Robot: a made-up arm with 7 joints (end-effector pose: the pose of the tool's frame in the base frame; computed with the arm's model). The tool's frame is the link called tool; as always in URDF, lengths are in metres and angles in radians.
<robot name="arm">
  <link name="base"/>
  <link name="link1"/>
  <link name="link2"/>
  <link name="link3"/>
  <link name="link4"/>
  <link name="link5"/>
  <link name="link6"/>
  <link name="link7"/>
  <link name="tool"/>
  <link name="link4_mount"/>
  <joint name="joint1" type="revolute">
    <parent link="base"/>
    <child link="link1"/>
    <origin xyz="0 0.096 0"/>
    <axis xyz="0 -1 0"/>
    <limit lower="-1.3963" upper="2"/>
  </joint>
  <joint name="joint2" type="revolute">
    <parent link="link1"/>
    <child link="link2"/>
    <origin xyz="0 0.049 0"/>
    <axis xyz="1 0 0"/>
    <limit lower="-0.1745" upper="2"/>
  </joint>
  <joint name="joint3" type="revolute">
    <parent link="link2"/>
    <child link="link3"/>
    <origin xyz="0 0 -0.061"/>
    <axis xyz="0 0 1"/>
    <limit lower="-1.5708" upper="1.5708"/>
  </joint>
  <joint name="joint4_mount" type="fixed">
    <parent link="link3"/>
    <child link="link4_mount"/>
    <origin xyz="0 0 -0.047"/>
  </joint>
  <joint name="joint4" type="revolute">
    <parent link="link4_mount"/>
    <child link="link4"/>
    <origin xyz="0 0 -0.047"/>
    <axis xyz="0 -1 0"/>
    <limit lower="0" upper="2.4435"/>
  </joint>
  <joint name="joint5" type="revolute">
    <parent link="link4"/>
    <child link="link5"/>
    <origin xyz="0 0 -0.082"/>
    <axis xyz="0 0 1"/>
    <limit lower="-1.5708" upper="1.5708"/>
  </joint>
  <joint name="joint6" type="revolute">
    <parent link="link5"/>
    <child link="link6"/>
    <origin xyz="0 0 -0.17"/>
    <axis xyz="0 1 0"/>
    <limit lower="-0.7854" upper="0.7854"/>
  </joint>
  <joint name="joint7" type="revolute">
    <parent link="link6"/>
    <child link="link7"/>
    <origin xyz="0 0 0"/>
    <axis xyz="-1 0 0"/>
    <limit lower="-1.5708" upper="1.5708"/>
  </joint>
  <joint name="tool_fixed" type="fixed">
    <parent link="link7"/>
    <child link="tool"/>
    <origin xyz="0 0 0"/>
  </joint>
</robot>
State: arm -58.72 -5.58 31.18 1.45 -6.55 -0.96 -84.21
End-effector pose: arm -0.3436 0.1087 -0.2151 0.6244 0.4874 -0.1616 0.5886
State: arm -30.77 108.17 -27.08 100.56 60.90 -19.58 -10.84
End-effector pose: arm 0.1521 0.2836 -0.1758 0.0989 -0.4303 -0.3452 0.8282
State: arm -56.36 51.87 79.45 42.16 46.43 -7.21 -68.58
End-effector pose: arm -0.0496 0.5165 -0.0702 0.7850 -0.1870 0.5642 0.1747
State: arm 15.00 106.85 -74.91 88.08 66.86 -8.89 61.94
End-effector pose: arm 0.1113 0.3719 -0.1621 -0.3029 -0.1449 -0.3234 0.8847
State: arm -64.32 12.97 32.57 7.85 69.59 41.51 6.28
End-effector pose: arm -0.3391 0.2539 -0.1952 0.1717 0.3659 0.7603 0.5086
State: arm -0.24 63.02 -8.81 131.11 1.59 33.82 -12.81
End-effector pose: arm 0.1875 0.1223 -0.0219 0.3478 -0.6547 -0.3621 0.5650
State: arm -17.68 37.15 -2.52 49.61 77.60 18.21 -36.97
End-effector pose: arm 0.1041 0.3305 -0.3048 0.2515 -0.0753 0.4700 0.8427
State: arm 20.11 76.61 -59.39 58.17 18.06 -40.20 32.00
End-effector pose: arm 0.1869 0.3824 -0.1935 -0.0092 -0.3469 -0.6368 0.6885
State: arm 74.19 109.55 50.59 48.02 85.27 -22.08 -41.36
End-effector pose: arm -0.2030 0.4015 0.1811 0.0642 0.6917 -0.5241 0.4927
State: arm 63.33 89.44 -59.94 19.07 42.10 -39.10 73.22
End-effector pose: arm 0.0856 0.5375 0.0031 0.1888 -0.4412 -0.3941 0.7838
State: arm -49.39 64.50 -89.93 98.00 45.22 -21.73 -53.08
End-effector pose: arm -0.2100 0.1458 -0.1804 0.0125 0.0301 -0.1736 0.9843
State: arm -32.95 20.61 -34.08 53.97 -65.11 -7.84 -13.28
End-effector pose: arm -0.0346 0.1449 -0.3637 0.0187 -0.2712 -0.7504 0.6025
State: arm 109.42 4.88 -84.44 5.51 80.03 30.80 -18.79
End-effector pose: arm 0.3825 0.1555 0.1373 0.1599 -0.6312 0.0862 0.7541
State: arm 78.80 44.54 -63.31 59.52 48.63 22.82 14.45
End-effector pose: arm 0.3502 0.2051 0.0301 0.0327 -0.6101 -0.2523 0.7504
